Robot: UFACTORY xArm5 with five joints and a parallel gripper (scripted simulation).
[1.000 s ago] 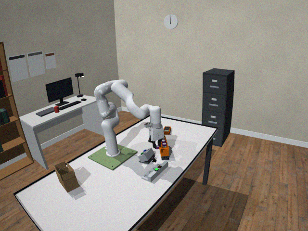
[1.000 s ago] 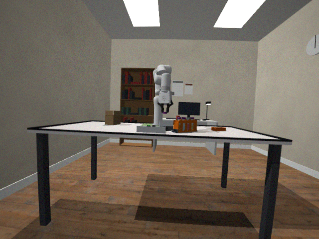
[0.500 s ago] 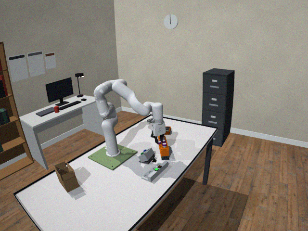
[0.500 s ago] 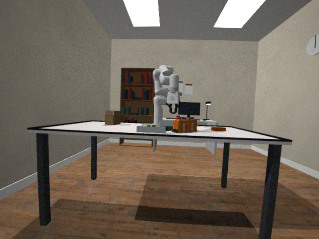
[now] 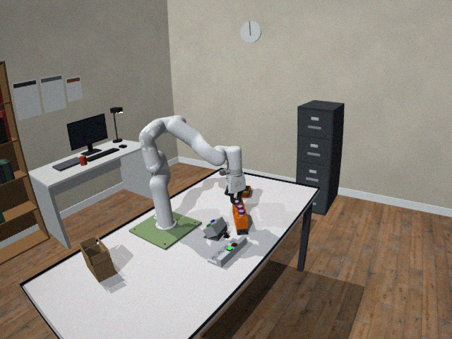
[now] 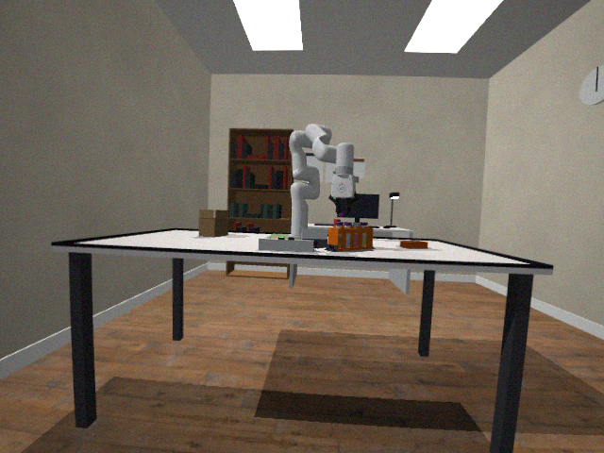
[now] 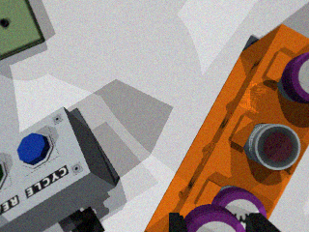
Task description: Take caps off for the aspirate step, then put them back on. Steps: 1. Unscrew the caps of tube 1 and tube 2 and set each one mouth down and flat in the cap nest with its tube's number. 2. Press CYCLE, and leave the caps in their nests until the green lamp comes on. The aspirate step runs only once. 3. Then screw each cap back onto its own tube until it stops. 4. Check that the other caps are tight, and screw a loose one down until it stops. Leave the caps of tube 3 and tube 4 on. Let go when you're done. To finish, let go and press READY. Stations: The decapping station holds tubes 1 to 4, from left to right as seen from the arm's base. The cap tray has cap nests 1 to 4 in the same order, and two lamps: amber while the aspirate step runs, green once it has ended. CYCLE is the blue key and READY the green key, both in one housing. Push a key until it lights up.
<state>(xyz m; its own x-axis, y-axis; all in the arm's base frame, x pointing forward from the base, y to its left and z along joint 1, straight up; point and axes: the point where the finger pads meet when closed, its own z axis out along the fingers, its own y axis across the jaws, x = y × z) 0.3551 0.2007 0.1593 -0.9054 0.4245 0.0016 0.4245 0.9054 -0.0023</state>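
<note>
Now: the purple cap marked 1 50 mm behind my hand, 110 mm to the left of it and 60 mm below it. The rest, counted from my hand: purple cap marked 2 (20 mm below); then cap 4 (40 mm ahead, 20 mm to the right, 60 mm below); then blue cycle key (90 mm behind, 100 mm to the right, 110 mm below).
</note>
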